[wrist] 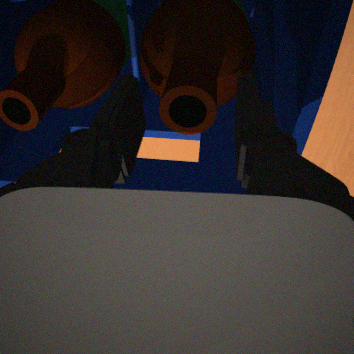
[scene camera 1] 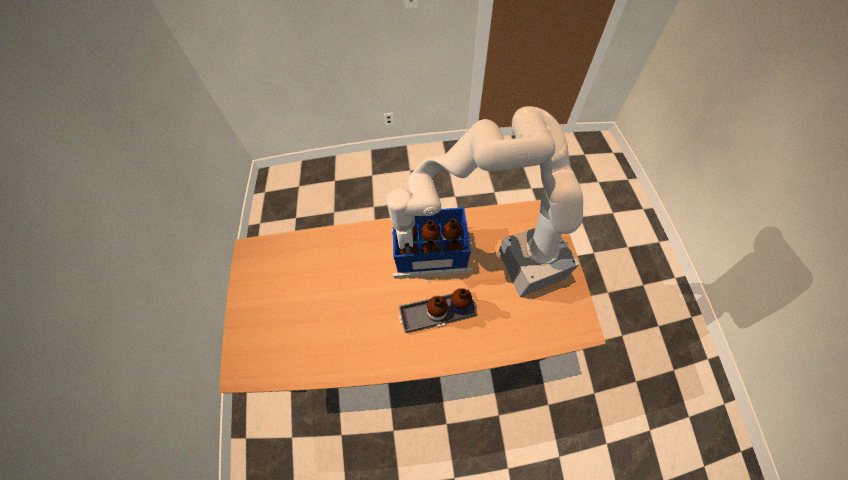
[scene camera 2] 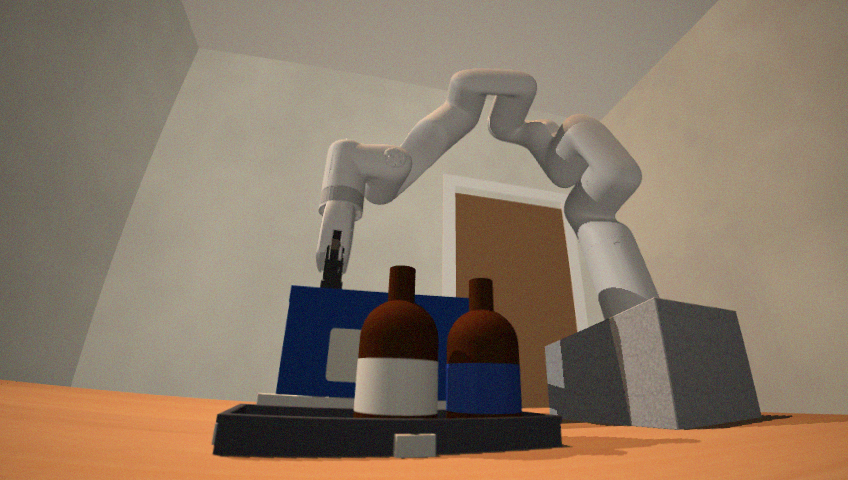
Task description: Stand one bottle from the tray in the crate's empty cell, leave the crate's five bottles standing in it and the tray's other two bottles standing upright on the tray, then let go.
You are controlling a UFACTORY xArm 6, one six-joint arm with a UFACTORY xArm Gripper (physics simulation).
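Places are measured from the arm's base along level axes (x ahead, y left, z up), in metres.
Pixels of known places: gripper, fingertip midpoint: (wrist: 187, 99) (scene camera 1: 407, 245); arm's base, origin of the base link: (scene camera 1: 542, 250) (scene camera 2: 639, 330).
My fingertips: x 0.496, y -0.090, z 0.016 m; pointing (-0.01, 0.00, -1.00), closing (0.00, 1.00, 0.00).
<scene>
Ahead of a thing's pixels: the offset from my fingertips to its top centre. "spot": to the spot under its first point. Level surfaces: height alone.
The blue crate @[dx -0.088, dy -0.035, dz +0.023 m] (scene camera 1: 404, 263) (scene camera 2: 309, 315) stands near the table's back edge with brown bottles upright in its cells, among them two in its back row @[spot: dx -0.093, dy -0.063, dz -0.024 m] (scene camera 1: 430, 230) (scene camera 1: 452, 229). My gripper (scene camera 1: 407, 250) (wrist: 187, 99) is open over the crate's front left cell, its fingers on either side of the neck of an upright bottle @[dx -0.001, dy +0.001, dz +0.011 m] (wrist: 225, 45), with gaps at both sides. In scene camera 2 the crate's wall hides the fingertips. A white-labelled bottle @[dx -0.074, dy +0.222, dz +0.008 m] (scene camera 1: 437, 306) (scene camera 2: 396, 386) and a blue-labelled bottle @[dx -0.164, dy +0.207, dz +0.008 m] (scene camera 1: 461, 299) (scene camera 2: 483, 386) stand upright on the dark tray @[dx -0.076, dy +0.219, dz -0.126 m] (scene camera 1: 414, 318) (scene camera 2: 297, 435).
A neighbouring bottle @[dx -0.004, dy -0.088, dz +0.011 m] (wrist: 75, 70) stands close beside the left finger in the wrist view. The crate's side wall is close to the right finger. The arm's base (scene camera 1: 538, 270) (scene camera 2: 702, 362) stands right of the crate. The tray lies in front of the crate on the wooden table @[dz -0.152 m] (scene camera 1: 297, 309).
</scene>
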